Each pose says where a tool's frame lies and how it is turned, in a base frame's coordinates. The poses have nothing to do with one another.
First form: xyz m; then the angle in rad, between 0 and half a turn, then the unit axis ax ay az.
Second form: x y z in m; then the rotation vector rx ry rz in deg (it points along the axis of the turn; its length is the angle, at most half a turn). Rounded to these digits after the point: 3 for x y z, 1 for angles.
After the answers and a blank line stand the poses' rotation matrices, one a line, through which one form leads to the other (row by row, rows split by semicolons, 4 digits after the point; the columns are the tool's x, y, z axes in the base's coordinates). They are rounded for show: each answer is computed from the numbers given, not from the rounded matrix.
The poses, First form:
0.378 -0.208 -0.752 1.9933 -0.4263 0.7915 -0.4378
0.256 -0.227 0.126 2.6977 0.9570 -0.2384 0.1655
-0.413 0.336 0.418 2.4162 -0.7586 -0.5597 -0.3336
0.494 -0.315 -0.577 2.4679 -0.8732 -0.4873 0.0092
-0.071 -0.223 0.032 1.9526 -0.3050 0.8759 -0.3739
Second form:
0.378 -0.208 -0.752 -48.7 90.4 -50.0
0.256 -0.227 0.126 147.9 -36.8 25.6
-0.413 0.336 0.418 -105.0 -77.5 -46.2
0.494 -0.315 -0.577 -123.5 -68.9 1.3
-0.071 -0.223 0.032 -34.1 98.0 -41.8

-0.1538 -0.0765 0.9851; -0.8752 0.4734 -0.0998; -0.4587 -0.8775 -0.1397
0.8397 -0.5052 0.1990; -0.3631 -0.7949 -0.4861; 0.4038 0.3359 -0.8510
0.2578 0.9636 0.0711; 0.5209 -0.2006 0.8297; 0.8137 -0.1769 -0.5537
0.5768 0.7523 -0.3183; 0.7638 -0.3585 0.5368; 0.2897 -0.5527 -0.7814
-0.2449 -0.0197 0.9693; -0.7137 0.6804 -0.1665; -0.6563 -0.7325 -0.1807

